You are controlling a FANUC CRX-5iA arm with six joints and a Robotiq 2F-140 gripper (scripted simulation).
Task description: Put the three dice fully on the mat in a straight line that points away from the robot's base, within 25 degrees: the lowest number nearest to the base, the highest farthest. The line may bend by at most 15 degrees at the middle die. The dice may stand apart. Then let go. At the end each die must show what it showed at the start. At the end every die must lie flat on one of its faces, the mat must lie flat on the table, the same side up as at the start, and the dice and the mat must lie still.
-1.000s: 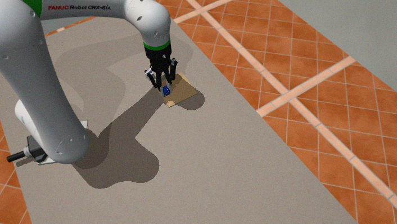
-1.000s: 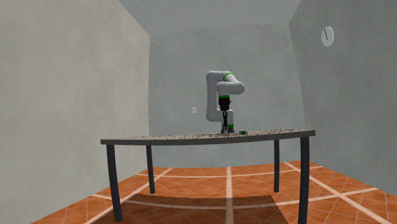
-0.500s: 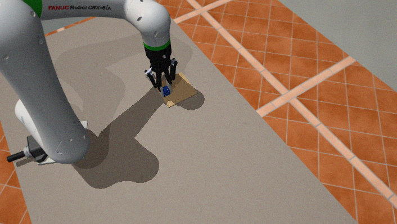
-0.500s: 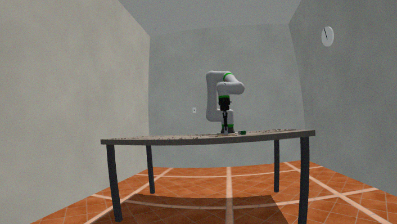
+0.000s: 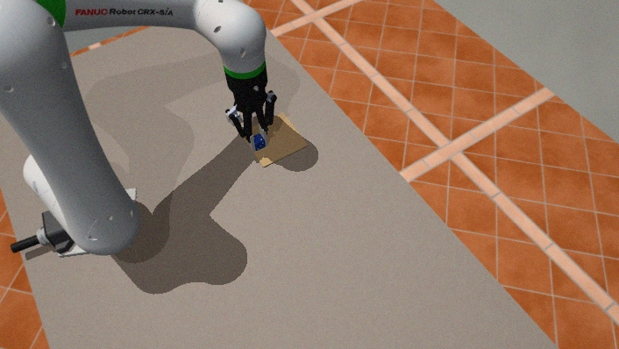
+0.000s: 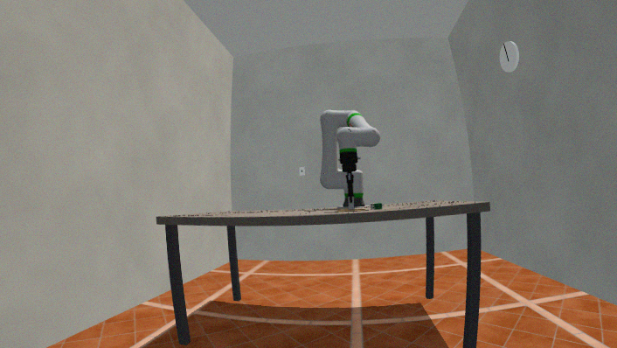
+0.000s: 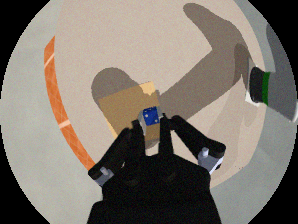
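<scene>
Right now my hand is 20 mm above the blue die. From my hand the other things lie so: green die (140 mm to the left, 50 mm ahead, 20 mm below); tan mat (50 mm ahead, 40 mm below); white die (120 mm to the left, 30 mm behind, 20 mm below).
</scene>
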